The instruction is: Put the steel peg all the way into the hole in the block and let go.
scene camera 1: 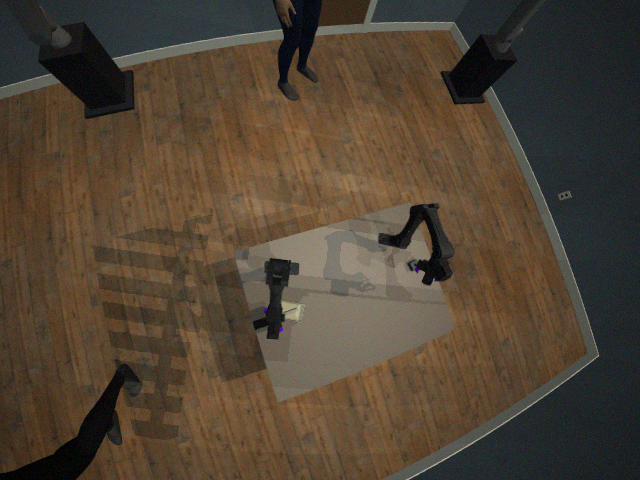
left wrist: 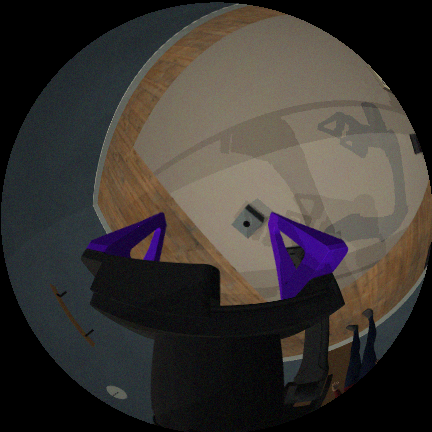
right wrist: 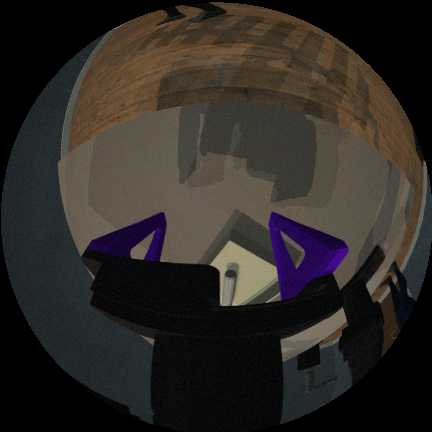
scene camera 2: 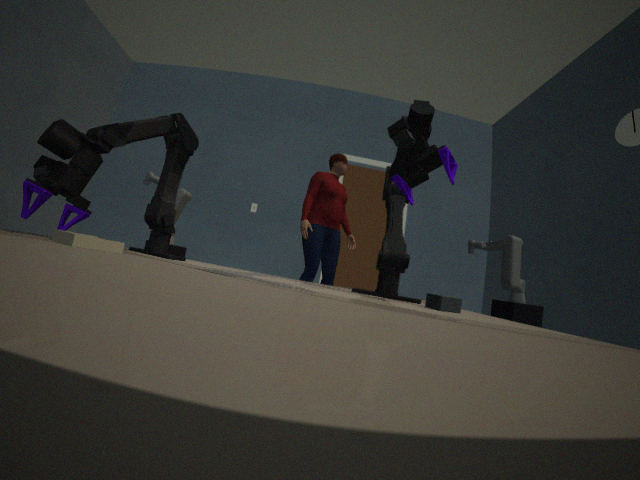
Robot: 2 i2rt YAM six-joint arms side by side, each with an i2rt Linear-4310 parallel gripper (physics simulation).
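Frame: origin at the left arm's base, x ahead, y left, z up, level; metres.
Seen in the pictures: left gripper, between the fingertips: (left wrist: 216, 217) (scene camera 2: 431, 193); right gripper, between the fingertips: (right wrist: 217, 217) (scene camera 2: 42, 225); left arm's base, origin of its link: (scene camera 1: 393, 241) (scene camera 2: 386, 297); right arm's base, origin of its link: (right wrist: 350, 287) (scene camera 2: 156, 255).
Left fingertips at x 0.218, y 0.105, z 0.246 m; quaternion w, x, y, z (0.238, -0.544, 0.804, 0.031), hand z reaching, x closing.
Offsets run from my left fingertips to a thing's top centre. Level surfaces: height alone.
The steel peg {dy -0.668, dx +0.316, dz -0.227 m} (scene camera 1: 291, 311) (right wrist: 228, 291) lies in a shallow cream tray {dy -0.675, dx +0.316, dz -0.221 m} (scene camera 2: 98, 243) (right wrist: 252, 270), partly hidden by the gripper body in the right wrist view. The small grey block {dy +0.051, dx -0.086, dz -0.212 m} (scene camera 1: 412, 264) (scene camera 2: 443, 303) (left wrist: 240, 225) sits on the table, its round dark hole facing up and a black strip along one side. My right gripper (scene camera 2: 42, 223) (right wrist: 217, 217) is open and empty, a little above the tray. My left gripper (scene camera 2: 433, 193) (left wrist: 216, 217) is open and empty, well above the table near the block. In scene camera 1 the left gripper (scene camera 1: 427, 273) is beside the block.
The pale table top {dz -0.246 m} (scene camera 1: 351, 330) carries both arms and broad shadows. A person (scene camera 1: 302, 36) (scene camera 2: 326, 201) stands beyond it, and another person's dark legs (scene camera 1: 95, 418) show at the lower left. Two dark pedestals (scene camera 1: 85, 67) (scene camera 1: 478, 67) with grey arms stand farther off.
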